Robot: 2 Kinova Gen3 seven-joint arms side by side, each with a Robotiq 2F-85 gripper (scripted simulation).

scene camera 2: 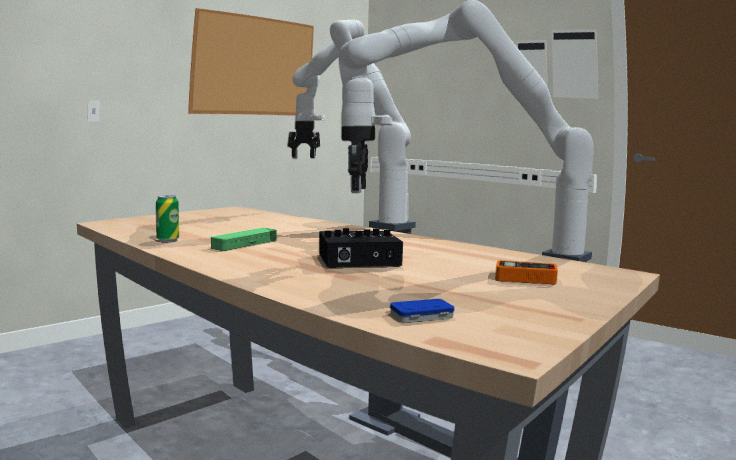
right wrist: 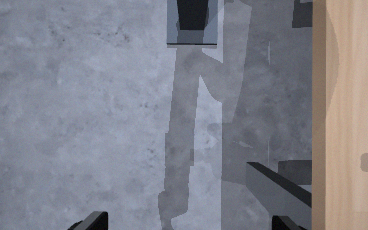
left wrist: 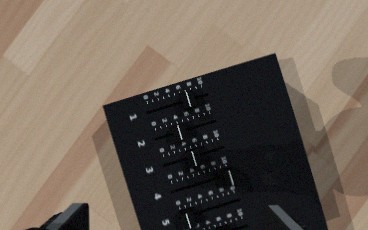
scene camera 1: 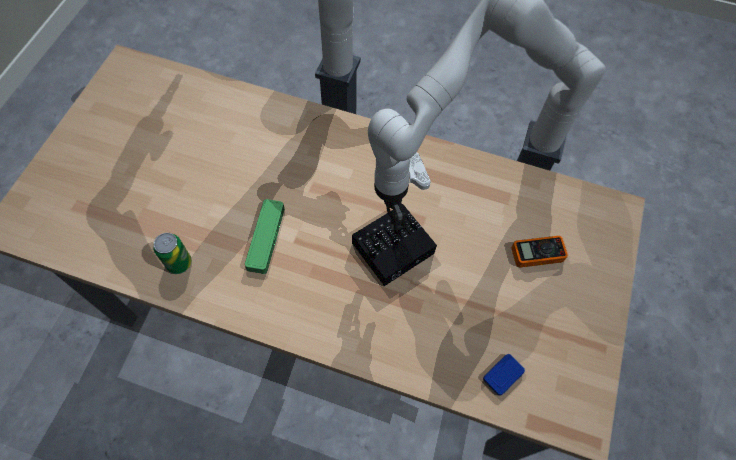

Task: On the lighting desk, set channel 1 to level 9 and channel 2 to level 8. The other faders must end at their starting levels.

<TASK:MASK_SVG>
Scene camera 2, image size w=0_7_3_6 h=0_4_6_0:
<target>left gripper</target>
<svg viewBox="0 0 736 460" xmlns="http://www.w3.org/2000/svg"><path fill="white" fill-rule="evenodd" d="M341 126L341 139L343 141L350 140L352 143L348 147L348 172L352 175L351 193L361 193L361 189L366 188L365 172L368 169L368 146L365 144L365 141L375 140L375 126Z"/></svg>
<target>right gripper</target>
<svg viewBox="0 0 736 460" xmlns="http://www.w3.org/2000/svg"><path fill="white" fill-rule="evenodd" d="M295 121L296 132L289 132L287 145L292 149L292 158L297 159L297 148L301 143L307 143L310 146L310 158L315 158L316 148L320 147L319 132L313 133L314 121Z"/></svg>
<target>green case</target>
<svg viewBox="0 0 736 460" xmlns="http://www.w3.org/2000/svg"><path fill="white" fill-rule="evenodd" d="M277 230L257 228L211 236L211 249L227 251L277 241Z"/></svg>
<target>blue box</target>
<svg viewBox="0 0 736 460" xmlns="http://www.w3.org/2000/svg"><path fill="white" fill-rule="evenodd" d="M455 310L453 305L443 299L390 303L390 314L402 323L453 318Z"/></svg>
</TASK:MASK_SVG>
